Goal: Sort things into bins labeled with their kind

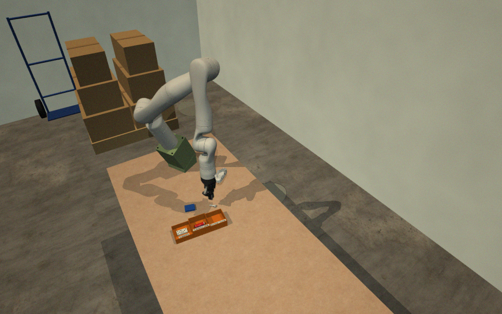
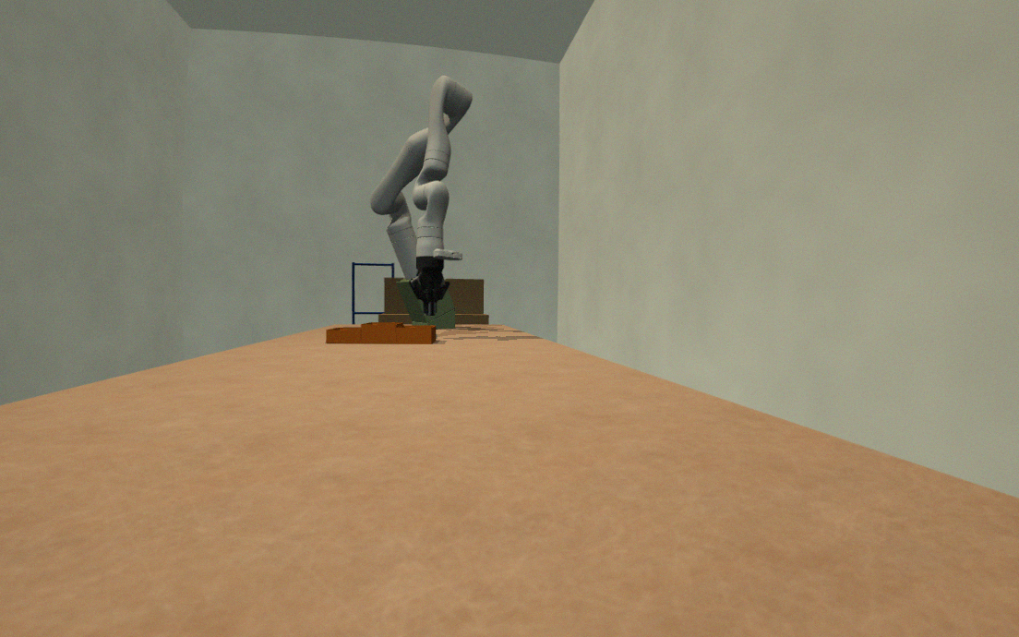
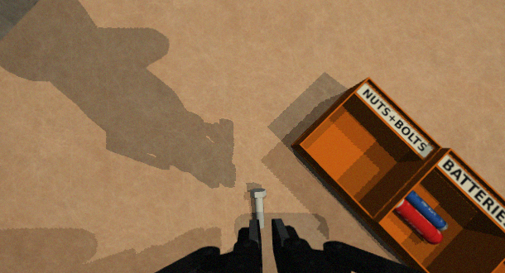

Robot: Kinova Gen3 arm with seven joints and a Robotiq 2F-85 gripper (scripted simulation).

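Right now the grey bolt is 10 mm to the left of my hand and 80 mm below it. Round my hand: joined orange bins 100 mm ahead, 110 mm to the right, 60 mm below; red battery 90 mm ahead, 110 mm to the right, 70 mm below; blue block 50 mm behind, 110 mm to the right, 80 mm below.
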